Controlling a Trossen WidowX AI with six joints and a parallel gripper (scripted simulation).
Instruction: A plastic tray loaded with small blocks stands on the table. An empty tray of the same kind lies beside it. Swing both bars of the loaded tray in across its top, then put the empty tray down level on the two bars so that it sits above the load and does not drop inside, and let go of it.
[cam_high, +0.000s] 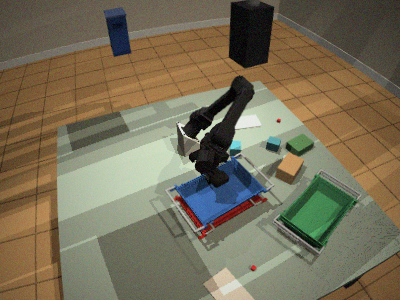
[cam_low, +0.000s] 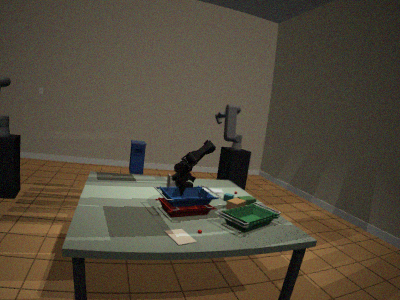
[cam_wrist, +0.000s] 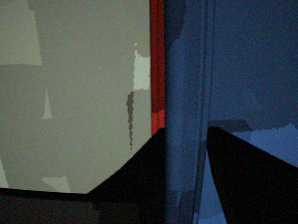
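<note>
The blue tray is 80 mm ahead of my gripper tip, 30 mm above it and 10 mm to the left of it. The rest, counted from my gripper tip: green block (540 mm to the left, 70 mm below, 20 mm behind); then orange block (380 mm to the left, 70 mm ahead, 60 mm below).
</note>
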